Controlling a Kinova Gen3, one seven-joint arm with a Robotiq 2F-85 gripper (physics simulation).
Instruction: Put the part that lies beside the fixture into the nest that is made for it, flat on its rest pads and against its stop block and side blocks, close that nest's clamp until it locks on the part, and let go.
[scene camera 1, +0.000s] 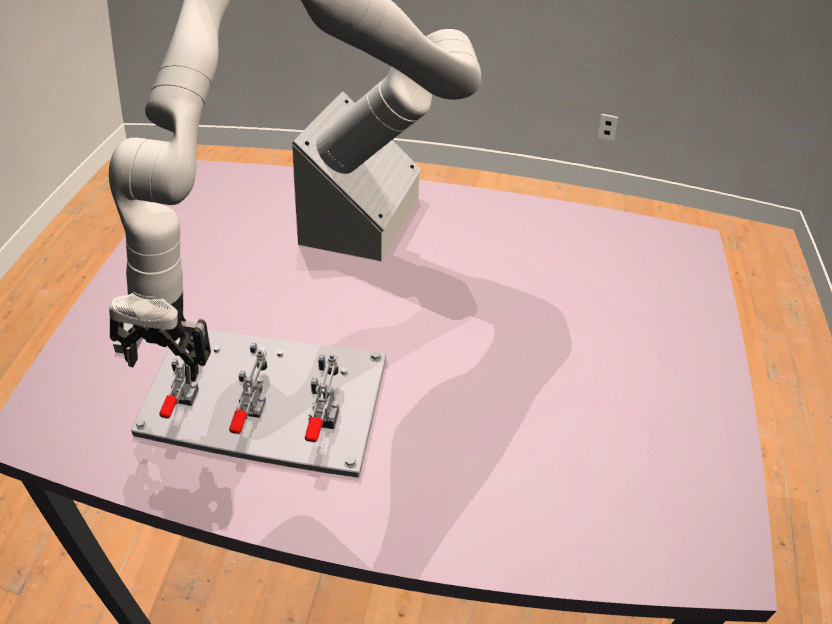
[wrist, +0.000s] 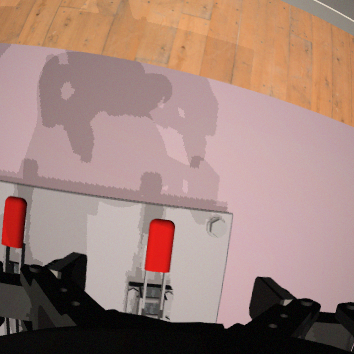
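Pixels of known places: gripper, fingertip midpoint: (scene camera 1: 161, 371) (wrist: 168, 286); arm's base, origin of the base link: (scene camera 1: 336, 152).
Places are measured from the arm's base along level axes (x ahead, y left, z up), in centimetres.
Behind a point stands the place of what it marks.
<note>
The fixture plate (scene camera 1: 288, 439) @(x 51.3, y 7.3, z -15.9 cm) (wrist: 200, 260) @(x 52.2, y -14.6, z -15.9 cm) carries three toggle clamps in a row. Their red handles point to the table's front edge: left (scene camera 1: 168, 406) @(x 53.7, y -10.2, z -11.8 cm) (wrist: 160, 245) @(x 53.6, y -10.4, z -11.8 cm), middle (scene camera 1: 237, 421) @(x 53.0, y 0.6, z -12.3 cm) (wrist: 14, 222) @(x 52.8, y 0.2, z -12.3 cm) and right (scene camera 1: 313, 429) @(x 52.3, y 11.6, z -11.3 cm). Small dark blocks and light round pads stand behind the clamps in the scene view. My gripper (scene camera 1: 161, 369) @(x 52.5, y -10.4, z -5.9 cm) (wrist: 168, 286) @(x 52.5, y -10.4, z -5.9 cm) is open and empty, above the plate's left part, with the left clamp in view between its fingers. The part is mostly hidden behind my gripper; a small grey edge (scene camera 1: 118, 348) @(x 41.0, y -27.3, z -16.3 cm) shows by the left finger. The wrist view does not show the part.
Bolt heads (scene camera 1: 350, 462) (wrist: 216, 226) stand at the plate's corners. The two other clamps stand right of my gripper in the scene view. The robot's base (scene camera 1: 336, 214) @(x 6.5, y 1.8, z -9.0 cm) stands at the back of the pink table (scene camera 1: 604, 403) @(x 33.3, y 51.0, z -17.4 cm). The table's front edge lies beyond the red handles.
</note>
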